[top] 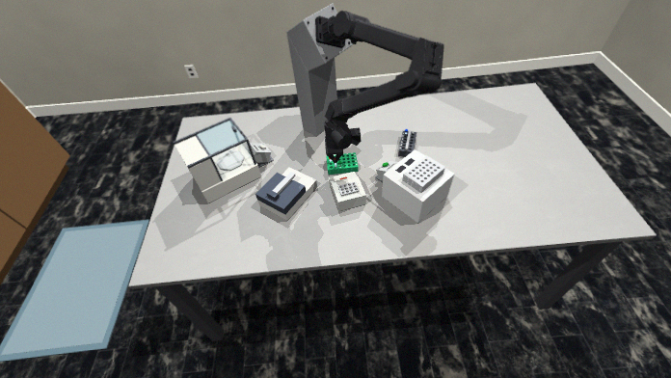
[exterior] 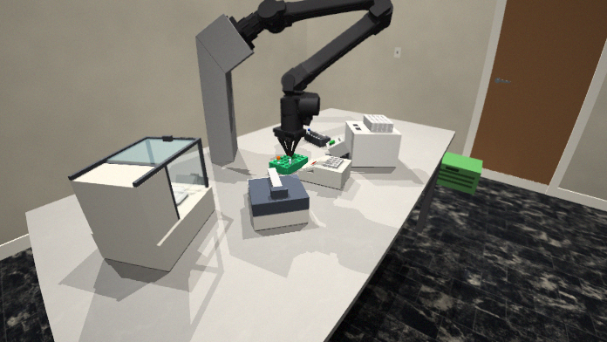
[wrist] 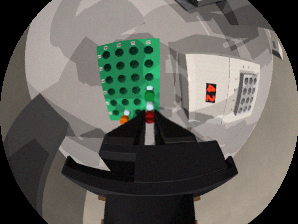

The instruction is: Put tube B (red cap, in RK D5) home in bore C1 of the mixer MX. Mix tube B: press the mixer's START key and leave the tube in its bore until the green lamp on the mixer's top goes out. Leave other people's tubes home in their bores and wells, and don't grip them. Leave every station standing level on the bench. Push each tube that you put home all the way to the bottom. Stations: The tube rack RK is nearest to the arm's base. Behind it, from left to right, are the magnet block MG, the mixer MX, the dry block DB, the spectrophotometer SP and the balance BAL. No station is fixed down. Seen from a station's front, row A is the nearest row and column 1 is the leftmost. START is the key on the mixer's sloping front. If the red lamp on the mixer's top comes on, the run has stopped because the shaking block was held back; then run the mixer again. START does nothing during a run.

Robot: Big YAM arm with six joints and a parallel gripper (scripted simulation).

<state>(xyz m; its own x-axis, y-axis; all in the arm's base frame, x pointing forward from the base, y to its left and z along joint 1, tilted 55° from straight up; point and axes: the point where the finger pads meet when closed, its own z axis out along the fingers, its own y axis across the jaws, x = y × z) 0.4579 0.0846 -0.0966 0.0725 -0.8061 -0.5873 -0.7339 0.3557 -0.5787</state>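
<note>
The pale-capped tube lies 20 mm to the left of my hand and 40 mm below it. From my hand the other things lie so: green tube rack RK 30 mm behind, 20 mm to the left, 50 mm below; then dry block DB 130 mm ahead, 50 mm to the left, 40 mm below; then green start key 30 mm ahead, 200 mm to the left.
</note>
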